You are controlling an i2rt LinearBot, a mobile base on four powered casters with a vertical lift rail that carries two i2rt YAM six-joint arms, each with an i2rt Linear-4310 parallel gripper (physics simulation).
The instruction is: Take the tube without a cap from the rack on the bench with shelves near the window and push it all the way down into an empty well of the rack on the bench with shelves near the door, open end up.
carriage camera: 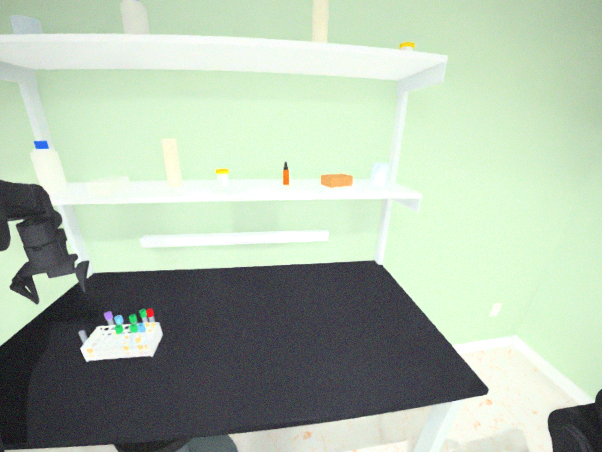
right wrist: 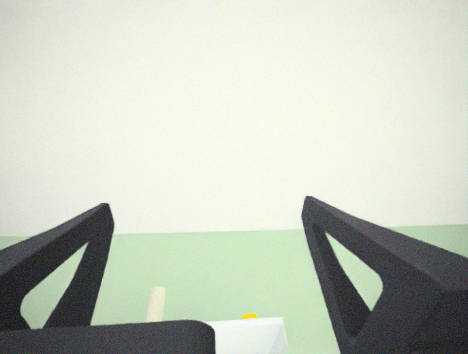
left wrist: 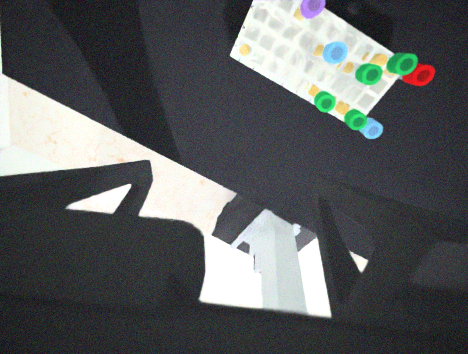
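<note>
A white tube rack (carriage camera: pixel 106 353) (left wrist: pixel 272 73) stands at the left of the black bench. The grey tube without a cap (carriage camera: pixel 83 336) leans at the rack's left end in the carriage view; it cannot be made out in the left wrist view. Several tubes with purple, blue, green and red caps stand in the rack, including a purple-capped tube (carriage camera: pixel 109 316) (left wrist: pixel 313 6) and a red-capped tube (carriage camera: pixel 150 313) (left wrist: pixel 420 75). My left gripper (carriage camera: pixel 60 297) (left wrist: pixel 230 176) is open and empty, above the bench, up and left of the rack in the carriage view. My right gripper (right wrist: pixel 210 209) is open and empty, facing the wall.
A white shelf (carriage camera: pixel 250 192) with bottles and boxes spans behind the black bench top (carriage camera: pixel 280 345), below an upper shelf (carriage camera: pixel 225 54). A stool (carriage camera: pixel 210 443) shows under the front edge. Part of my right arm (carriage camera: pixel 577 430) shows at the bottom right.
</note>
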